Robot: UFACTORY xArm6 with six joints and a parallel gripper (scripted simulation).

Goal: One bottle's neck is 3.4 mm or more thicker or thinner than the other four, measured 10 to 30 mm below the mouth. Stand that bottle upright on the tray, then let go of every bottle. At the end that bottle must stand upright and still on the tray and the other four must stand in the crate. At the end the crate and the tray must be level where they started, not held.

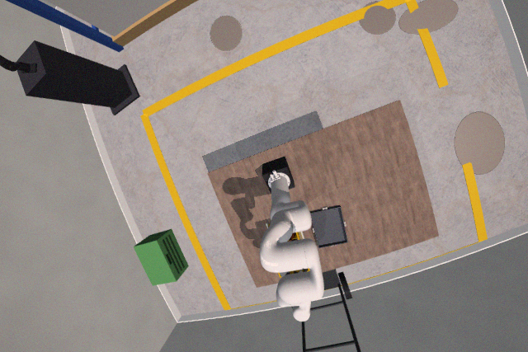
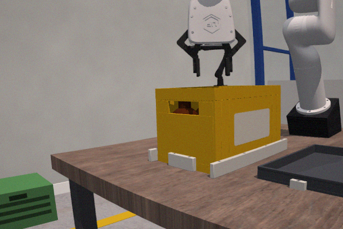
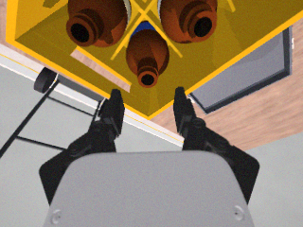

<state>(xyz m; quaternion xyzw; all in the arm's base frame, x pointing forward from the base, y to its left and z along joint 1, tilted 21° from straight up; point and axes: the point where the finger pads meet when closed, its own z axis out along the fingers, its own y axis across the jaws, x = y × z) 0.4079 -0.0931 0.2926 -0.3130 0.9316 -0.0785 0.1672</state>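
Right now my hand is 130 mm above the yellow crate, 90 mm past it and 30 mm to the left of it. The rest, counted from my hand: dark tray (240 mm to the left, 200 mm below, 60 mm behind).
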